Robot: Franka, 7 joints.
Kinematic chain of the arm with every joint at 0, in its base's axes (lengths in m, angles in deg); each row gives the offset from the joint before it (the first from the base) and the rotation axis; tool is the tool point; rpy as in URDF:
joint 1: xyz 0 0 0.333 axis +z
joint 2: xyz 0 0 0 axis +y
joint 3: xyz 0 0 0.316 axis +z
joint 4: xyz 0.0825 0 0 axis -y
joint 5: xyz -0.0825 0 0.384 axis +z
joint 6: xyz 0 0 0 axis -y
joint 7: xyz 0.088 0 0 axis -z
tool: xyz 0 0 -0.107 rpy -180 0 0
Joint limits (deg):
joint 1: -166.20..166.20
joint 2: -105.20..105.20
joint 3: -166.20..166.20
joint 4: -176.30..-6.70
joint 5: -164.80..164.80
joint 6: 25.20..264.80
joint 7: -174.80..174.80
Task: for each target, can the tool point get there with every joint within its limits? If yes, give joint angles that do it. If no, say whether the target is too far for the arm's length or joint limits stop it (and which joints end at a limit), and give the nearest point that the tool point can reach.
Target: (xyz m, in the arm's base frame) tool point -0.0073 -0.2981 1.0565
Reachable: yes | joints 37.86 7.76 -135.58 -34.38 -18.34 88.56 90.42
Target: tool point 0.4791 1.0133 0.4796
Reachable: no: too far | nearest point 0.3636 0.7690 0.4443 | short by 0.273 m
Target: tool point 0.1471 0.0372 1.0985
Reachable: yes | joints -67.08 10.54 86.67 -23.37 106.34 69.32 -57.60
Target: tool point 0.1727 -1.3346 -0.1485
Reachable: no: too far | nearest point 0.1037 -0.8011 0.0440 | short by 0.571 m
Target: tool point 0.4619 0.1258 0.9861
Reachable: yes | joints 31.04 7.34 -25.57 -60.66 -22.39 196.23 65.25
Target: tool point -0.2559 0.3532 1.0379
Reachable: yes | joints 34.40 -12.31 73.92 -58.25 18.01 157.90 89.87
